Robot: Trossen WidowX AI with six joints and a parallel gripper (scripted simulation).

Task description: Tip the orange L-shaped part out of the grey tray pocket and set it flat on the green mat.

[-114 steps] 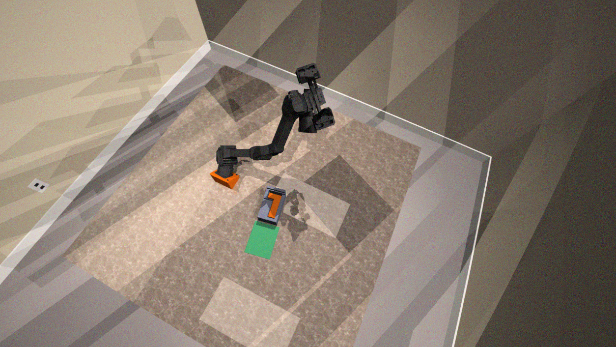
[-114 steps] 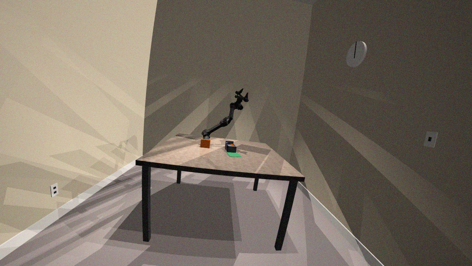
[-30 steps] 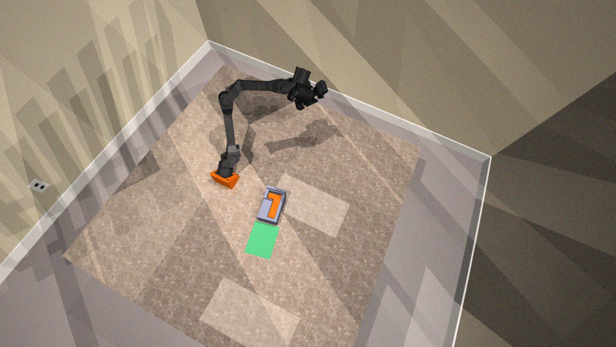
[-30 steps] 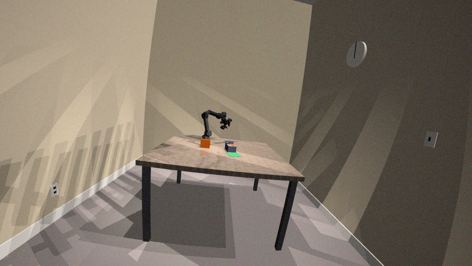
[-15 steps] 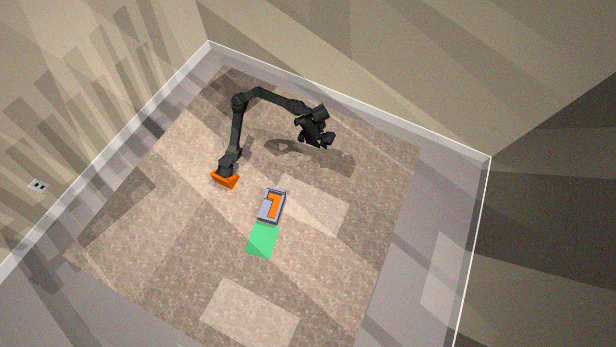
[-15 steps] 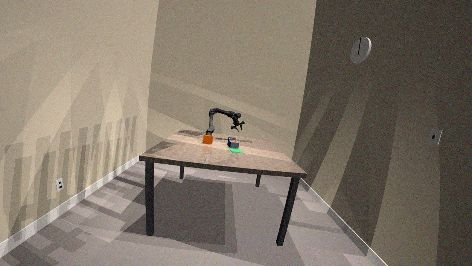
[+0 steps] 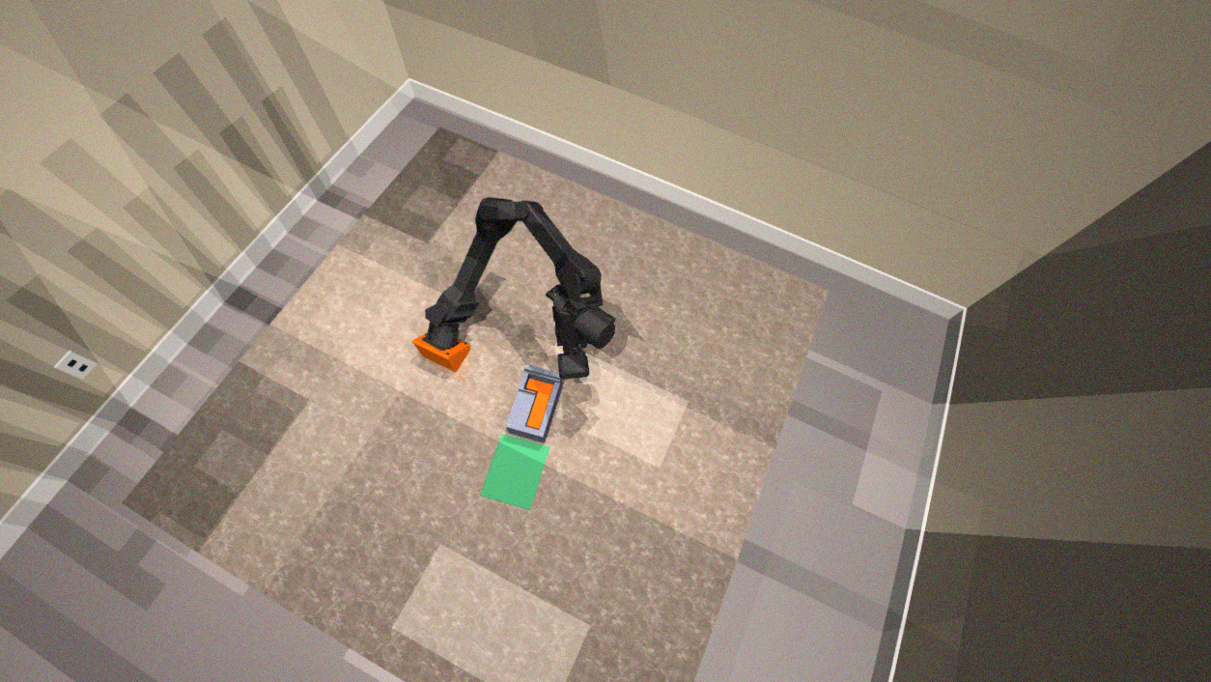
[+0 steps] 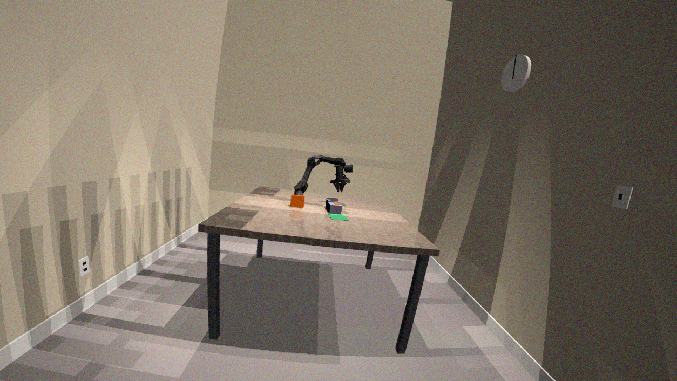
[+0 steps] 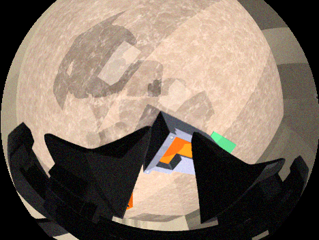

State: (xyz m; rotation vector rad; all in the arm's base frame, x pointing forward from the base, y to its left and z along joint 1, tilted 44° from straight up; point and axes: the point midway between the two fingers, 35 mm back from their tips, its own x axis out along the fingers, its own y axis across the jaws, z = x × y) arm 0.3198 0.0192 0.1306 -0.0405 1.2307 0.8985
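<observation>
My gripper tip is 100 mm to the left of the orange L-shaped part, 90 mm above it and 40 mm past it. Round my gripper tip: green mat: 260 mm to the right, 150 mm below.
</observation>
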